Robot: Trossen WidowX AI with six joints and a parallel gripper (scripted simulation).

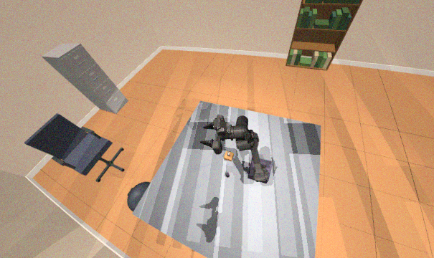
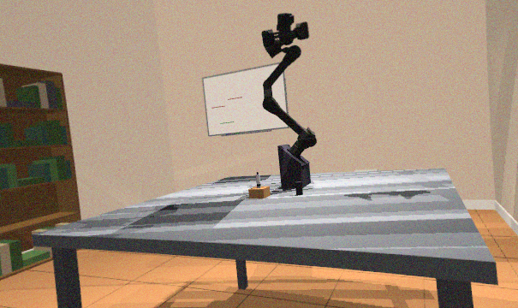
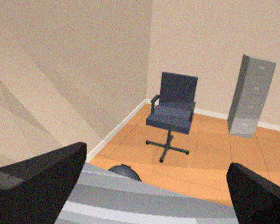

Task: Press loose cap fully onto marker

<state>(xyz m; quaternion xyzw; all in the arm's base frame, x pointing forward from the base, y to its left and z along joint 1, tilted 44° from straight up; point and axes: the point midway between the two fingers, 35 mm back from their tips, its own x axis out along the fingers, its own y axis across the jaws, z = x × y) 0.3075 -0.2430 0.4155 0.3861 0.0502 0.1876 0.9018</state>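
Now: gripper tip 70 mm past the dark cap, 20 mm to the left of it and 620 mm above it. From my gripper tip the other things lie so: holder block 20 mm behind, 180 mm to the right, 620 mm below.
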